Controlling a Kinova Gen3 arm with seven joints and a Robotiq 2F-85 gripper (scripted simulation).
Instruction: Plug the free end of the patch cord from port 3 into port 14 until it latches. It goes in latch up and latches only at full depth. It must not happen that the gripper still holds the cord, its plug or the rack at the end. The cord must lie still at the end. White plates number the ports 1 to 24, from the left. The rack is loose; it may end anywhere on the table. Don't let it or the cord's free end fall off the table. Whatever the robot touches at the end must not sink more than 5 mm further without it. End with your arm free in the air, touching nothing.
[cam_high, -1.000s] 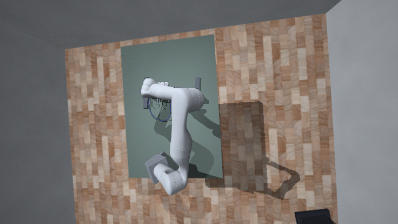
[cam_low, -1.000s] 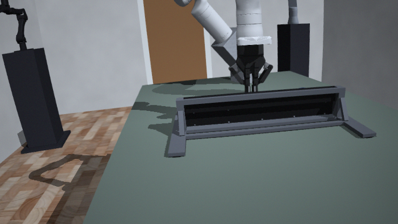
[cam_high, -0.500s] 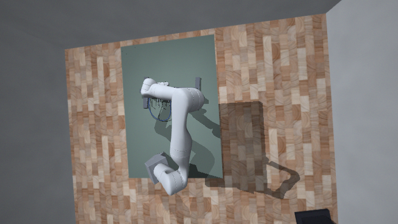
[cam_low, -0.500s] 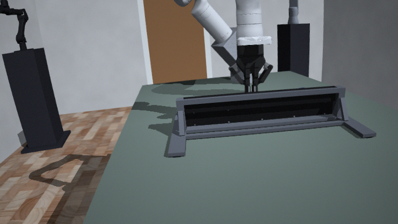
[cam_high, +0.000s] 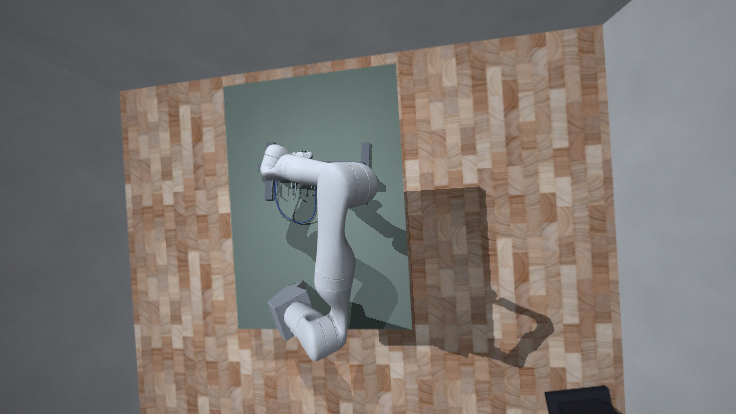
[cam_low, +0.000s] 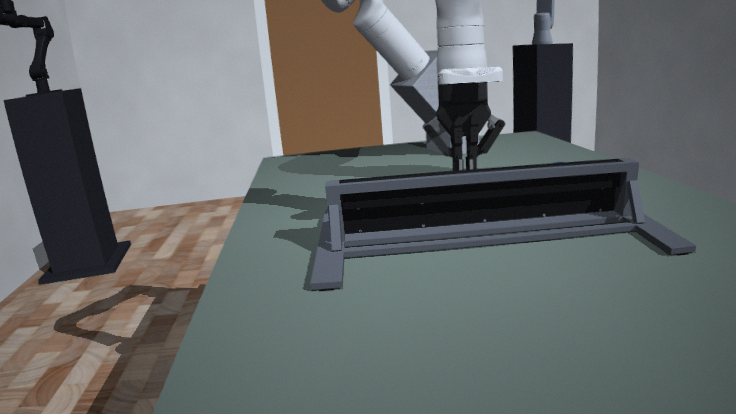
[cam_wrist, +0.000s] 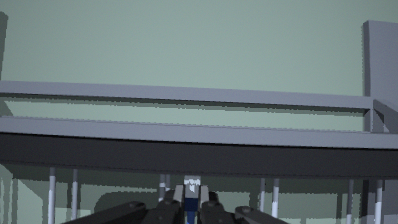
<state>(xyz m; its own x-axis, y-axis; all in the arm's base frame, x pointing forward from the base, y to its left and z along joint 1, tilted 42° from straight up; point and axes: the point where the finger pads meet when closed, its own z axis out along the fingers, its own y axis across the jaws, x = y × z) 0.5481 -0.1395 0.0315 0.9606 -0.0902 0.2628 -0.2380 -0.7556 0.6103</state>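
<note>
My gripper is now 10 mm short of the plug and 10 mm above it.
</note>
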